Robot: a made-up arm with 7 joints. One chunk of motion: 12 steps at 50 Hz.
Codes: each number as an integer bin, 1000 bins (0 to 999) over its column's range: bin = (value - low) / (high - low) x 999, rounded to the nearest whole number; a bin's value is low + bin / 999 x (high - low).
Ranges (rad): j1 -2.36..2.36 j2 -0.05..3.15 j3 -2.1..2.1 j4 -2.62..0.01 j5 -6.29..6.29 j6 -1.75..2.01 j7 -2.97..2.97
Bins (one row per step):
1: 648 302 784 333 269 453 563
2: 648 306 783 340 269 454 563
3: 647 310 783 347 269 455 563
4: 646 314 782 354 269 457 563
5: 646 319 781 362 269 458 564
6: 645 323 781 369 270 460 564
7: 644 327 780 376 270 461 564
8: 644 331 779 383 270 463 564
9: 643 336 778 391 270 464 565
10: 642 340 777 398 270 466 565
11: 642 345 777 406 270 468 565
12: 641 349 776 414 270 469 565
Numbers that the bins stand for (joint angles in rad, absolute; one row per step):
1: 0.7016 0.9174 1.1961 -1.7433 -2.9026 -0.0450 0.3776
2: 0.7016 0.9302 1.1919 -1.7249 -2.9026 -0.0413 0.3776
3: 0.6969 0.9430 1.1919 -1.7065 -2.9026 -0.0375 0.3776
4: 0.6922 0.9558 1.1877 -1.6880 -2.9026 -0.0300 0.3776
5: 0.6922 0.9718 1.1835 -1.6670 -2.9026 -0.0262 0.3835
6: 0.6874 0.9846 1.1835 -1.6486 -2.8900 -0.0187 0.3835
7: 0.6827 0.9974 1.1793 -1.6301 -2.8900 -0.0149 0.3835
8: 0.6827 1.0103 1.1751 -1.6117 -2.8900 -0.0074 0.3835
9: 0.6780 1.0263 1.1709 -1.5906 -2.8900 -0.0036 0.3895
10: 0.6733 1.0391 1.1667 -1.5722 -2.8900 0.0039 0.3895
11: 0.6733 1.0551 1.1667 -1.5512 -2.8900 0.0114 0.3895
12: 0.6685 1.0679 1.1625 -1.5301 -2.8900 0.0152 0.3895

